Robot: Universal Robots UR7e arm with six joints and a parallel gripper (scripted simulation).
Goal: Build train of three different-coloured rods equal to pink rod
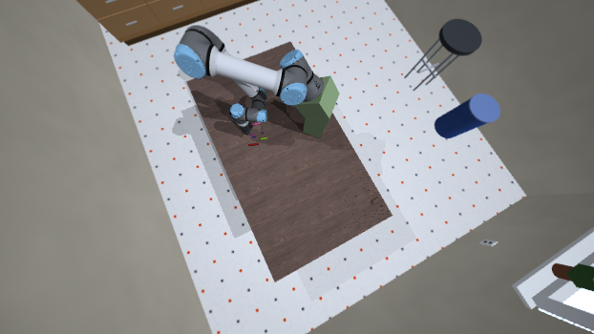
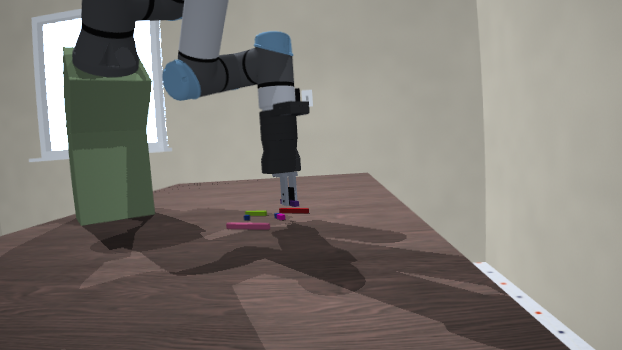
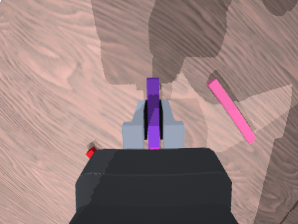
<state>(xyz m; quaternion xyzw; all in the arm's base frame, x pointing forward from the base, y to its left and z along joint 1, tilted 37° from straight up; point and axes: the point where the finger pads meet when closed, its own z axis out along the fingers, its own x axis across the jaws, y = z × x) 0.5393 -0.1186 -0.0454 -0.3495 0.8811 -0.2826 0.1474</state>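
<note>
The magenta rod is 50 mm below my hand, 30 mm to the left of it and 30 mm behind it. Also, from my hand: red rod: 100 mm to the left, 50 mm below, 10 mm behind; purple rod: 10 mm below; pink rod: 80 mm behind, 50 mm below, 40 mm to the right.
</note>
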